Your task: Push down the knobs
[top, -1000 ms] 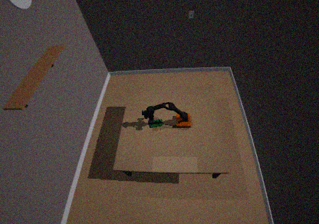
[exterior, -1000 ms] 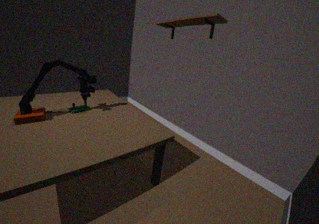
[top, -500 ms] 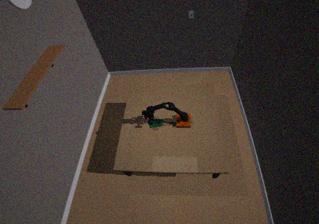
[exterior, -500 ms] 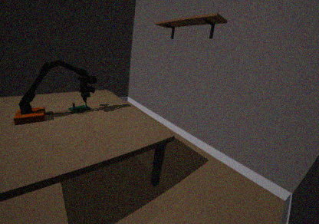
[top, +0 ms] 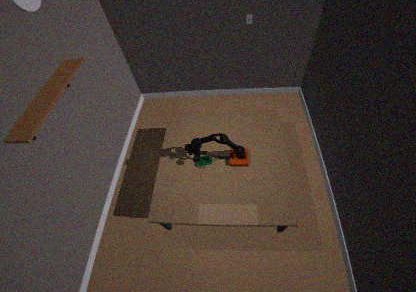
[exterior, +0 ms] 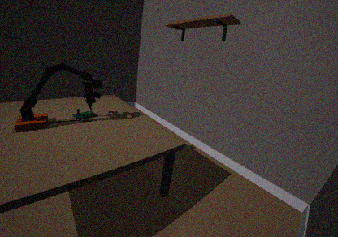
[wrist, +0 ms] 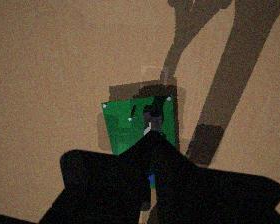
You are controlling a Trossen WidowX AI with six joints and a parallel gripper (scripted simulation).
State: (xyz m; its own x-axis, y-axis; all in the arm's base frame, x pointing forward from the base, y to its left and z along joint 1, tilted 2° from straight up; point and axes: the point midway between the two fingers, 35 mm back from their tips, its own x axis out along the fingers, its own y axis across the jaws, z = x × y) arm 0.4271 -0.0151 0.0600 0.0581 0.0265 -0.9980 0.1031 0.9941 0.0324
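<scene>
Right now the grey knob is 1 cm below my gripper tip.
</scene>
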